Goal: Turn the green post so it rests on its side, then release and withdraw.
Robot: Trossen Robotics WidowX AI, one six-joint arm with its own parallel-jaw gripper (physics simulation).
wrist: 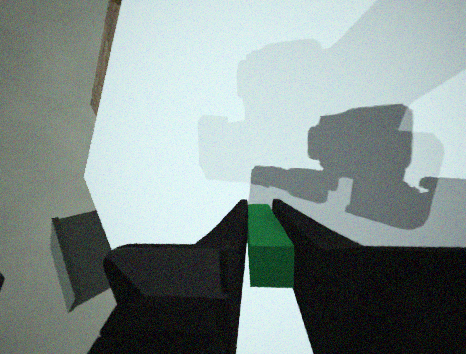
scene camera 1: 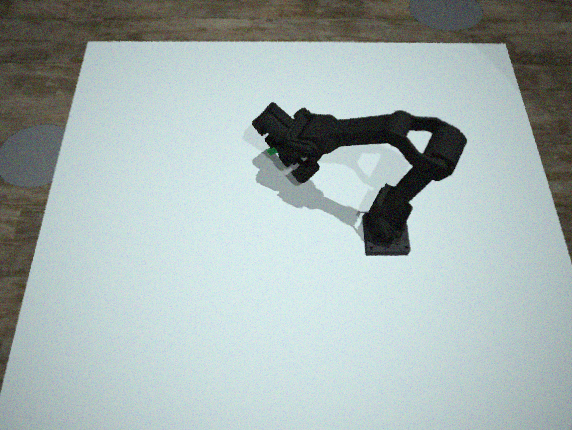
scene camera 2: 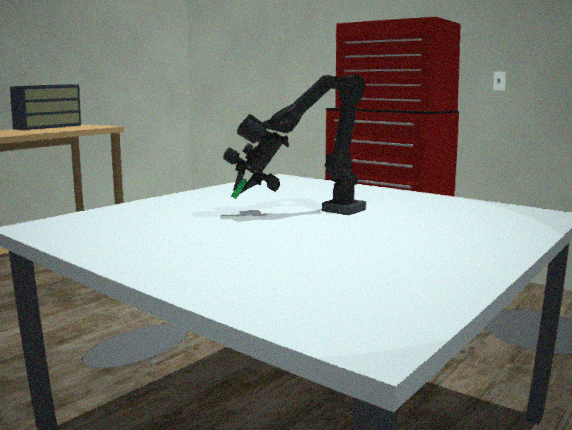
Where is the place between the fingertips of my gripper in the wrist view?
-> At 259,205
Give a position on a green post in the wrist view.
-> At 270,251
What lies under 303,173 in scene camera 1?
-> My gripper.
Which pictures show my gripper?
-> The wrist view, scene camera 1 and scene camera 2: all of them.
